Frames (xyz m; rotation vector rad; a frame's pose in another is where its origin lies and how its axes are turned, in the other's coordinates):
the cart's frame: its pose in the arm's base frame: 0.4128 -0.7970 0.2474 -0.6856 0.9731 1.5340
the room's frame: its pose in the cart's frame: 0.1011 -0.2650 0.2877 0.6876 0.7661 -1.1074
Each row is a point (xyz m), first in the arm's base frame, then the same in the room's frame.
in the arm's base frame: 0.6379 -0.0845 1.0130
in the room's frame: -0.8035 -0.2839 0.1697
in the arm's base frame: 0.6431 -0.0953 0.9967
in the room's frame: -0.7835 -0.2811 0.1683
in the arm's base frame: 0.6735 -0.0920 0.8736
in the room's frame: -0.6848 -0.2087 0.2015
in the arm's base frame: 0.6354 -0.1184 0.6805
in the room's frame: -0.5447 -0.0725 0.1662
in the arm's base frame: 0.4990 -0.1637 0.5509
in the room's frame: -0.4771 0.0554 0.0376
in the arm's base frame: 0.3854 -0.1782 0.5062
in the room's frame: -0.4799 0.1312 -0.0591
